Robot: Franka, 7 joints.
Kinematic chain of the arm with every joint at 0, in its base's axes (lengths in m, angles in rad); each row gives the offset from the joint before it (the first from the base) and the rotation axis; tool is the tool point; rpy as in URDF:
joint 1: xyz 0 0 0.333 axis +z
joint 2: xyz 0 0 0 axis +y
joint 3: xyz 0 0 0.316 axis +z
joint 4: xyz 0.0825 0 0 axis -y
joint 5: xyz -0.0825 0 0.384 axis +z
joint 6: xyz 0 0 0 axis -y
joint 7: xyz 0.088 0 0 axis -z
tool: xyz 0 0 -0.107 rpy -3.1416 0 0
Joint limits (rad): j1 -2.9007..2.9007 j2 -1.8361..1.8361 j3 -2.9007..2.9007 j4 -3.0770..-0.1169 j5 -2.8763..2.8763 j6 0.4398..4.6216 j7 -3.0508..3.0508
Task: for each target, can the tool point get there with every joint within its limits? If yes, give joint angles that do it. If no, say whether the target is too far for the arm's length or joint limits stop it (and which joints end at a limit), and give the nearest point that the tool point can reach.
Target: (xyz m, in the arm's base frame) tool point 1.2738 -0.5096 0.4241
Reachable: no: too far | nearest point 0.7948 -0.3180 0.3898 | short by 0.517 m
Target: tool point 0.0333 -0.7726 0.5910
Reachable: yes | joints -0.9431 1.0589 -1.5327 -0.9624 -1.2519 3.0566 -2.2665
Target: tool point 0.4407 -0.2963 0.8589
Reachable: yes | joints -0.8989 0.9706 1.6527 -0.3587 -1.7645 3.8732 -1.7179
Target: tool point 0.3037 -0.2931 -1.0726
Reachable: no: too far | nearest point 0.2463 -0.2377 -0.3575 | short by 0.720 m
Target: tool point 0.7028 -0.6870 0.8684
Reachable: no: too far | nearest point 0.5387 -0.5266 0.7434 | short by 0.261 m
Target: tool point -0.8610 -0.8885 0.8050
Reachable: no: too far | nearest point -0.5578 -0.5756 0.6388 | short by 0.466 m
